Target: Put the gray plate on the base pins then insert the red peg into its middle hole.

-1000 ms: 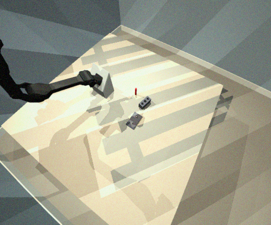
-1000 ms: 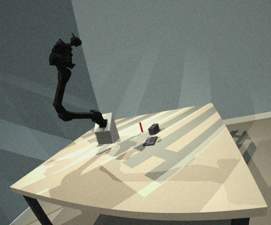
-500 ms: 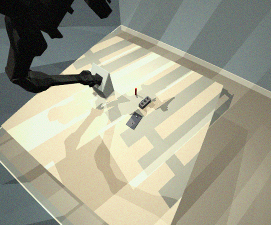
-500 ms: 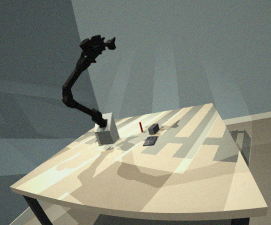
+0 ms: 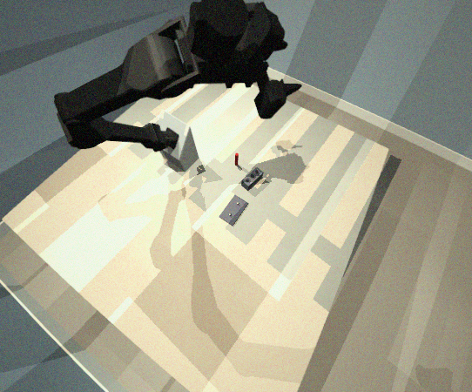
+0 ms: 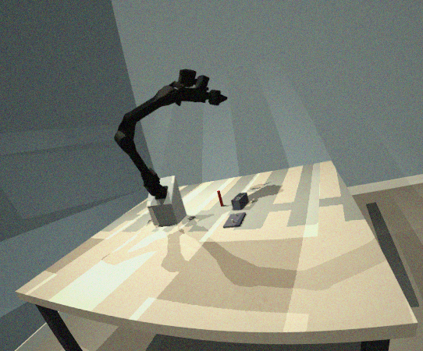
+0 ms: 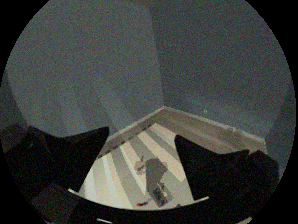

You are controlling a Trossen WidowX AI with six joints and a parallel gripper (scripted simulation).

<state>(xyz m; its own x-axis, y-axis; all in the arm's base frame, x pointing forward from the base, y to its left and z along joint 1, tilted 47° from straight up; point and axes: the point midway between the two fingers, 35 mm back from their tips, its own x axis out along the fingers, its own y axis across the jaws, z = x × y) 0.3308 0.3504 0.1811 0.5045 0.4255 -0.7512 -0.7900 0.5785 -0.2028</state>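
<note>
Now: the gray plate 20 mm behind my gripper tip, 20 mm to the right of it and 470 mm below it. From my gripper tip the other things lie so: dark base 180 mm to the right, 500 mm below; then red peg 130 mm behind, 10 mm to the left, 470 mm below.
</note>
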